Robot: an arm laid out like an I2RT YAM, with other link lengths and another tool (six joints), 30 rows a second.
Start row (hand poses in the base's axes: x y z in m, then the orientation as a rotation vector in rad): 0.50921 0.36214 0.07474 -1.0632 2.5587 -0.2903
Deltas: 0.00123 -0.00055 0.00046 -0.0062 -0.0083 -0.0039; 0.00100 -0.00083 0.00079 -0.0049 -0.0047 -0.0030; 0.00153 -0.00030 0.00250 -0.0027 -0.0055 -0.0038; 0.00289 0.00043 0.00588 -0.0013 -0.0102 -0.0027; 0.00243 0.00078 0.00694 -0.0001 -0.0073 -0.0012; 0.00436 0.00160 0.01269 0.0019 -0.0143 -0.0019; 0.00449 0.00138 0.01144 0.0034 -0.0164 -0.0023; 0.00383 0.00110 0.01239 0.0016 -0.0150 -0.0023; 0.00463 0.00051 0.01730 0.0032 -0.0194 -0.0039; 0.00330 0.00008 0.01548 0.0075 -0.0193 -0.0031; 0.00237 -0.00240 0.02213 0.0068 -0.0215 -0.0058; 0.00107 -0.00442 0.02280 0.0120 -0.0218 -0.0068; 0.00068 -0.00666 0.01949 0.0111 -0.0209 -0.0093; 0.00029 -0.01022 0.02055 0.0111 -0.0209 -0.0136; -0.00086 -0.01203 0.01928 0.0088 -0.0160 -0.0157; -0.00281 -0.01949 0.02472 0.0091 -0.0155 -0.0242; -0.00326 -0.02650 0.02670 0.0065 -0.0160 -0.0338; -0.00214 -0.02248 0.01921 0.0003 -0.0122 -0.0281; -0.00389 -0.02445 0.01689 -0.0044 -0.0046 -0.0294; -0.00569 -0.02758 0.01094 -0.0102 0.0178 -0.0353
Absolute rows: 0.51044 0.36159 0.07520 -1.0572 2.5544 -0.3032; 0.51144 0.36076 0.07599 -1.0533 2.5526 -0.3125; 0.51297 0.36046 0.07849 -1.0473 2.5503 -0.3195; 0.51586 0.36089 0.08437 -1.0402 2.5430 -0.3264; 0.51829 0.36167 0.09131 -1.0357 2.5373 -0.3301; 0.52265 0.36327 0.10400 -1.0267 2.5256 -0.3344; 0.52714 0.36465 0.11544 -1.0158 2.5121 -0.3377; 0.53097 0.36575 0.12783 -1.0062 2.5000 -0.3427; 0.53560 0.36626 0.14513 -0.9922 2.4847 -0.3479; 0.53890 0.36634 0.16061 -0.9776 2.4687 -0.3473; 0.54127 0.36394 0.18274 -0.9592 2.4523 -0.3493; 0.54234 0.35952 0.20554 -0.9375 2.4358 -0.3452; 0.54302 0.35286 0.22503 -0.9137 2.4214 -0.3428; 0.54331 0.34264 0.24558 -0.8849 2.4091 -0.3419; 0.54245 0.33061 0.26486 -0.8567 2.4022 -0.3428; 0.53964 0.31112 0.28958 -0.8186 2.3998 -0.3464; 0.53638 0.28462 0.31628 -0.7703 2.4010 -0.3570; 0.53424 0.26214 0.33549 -0.7329 2.4025 -0.3716; 0.53035 0.23769 0.35238 -0.6986 2.4111 -0.3902; 0.52466 0.21011 0.36332 -0.6674 2.4427 -0.4126
